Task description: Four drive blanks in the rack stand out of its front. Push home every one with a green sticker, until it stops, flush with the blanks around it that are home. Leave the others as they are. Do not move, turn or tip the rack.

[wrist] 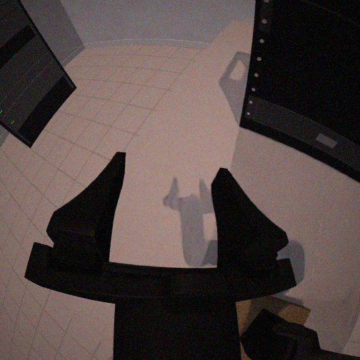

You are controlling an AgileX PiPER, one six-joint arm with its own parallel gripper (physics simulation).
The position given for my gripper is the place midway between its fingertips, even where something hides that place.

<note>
I see my gripper (171, 169) and a rack (295, 89).
</note>
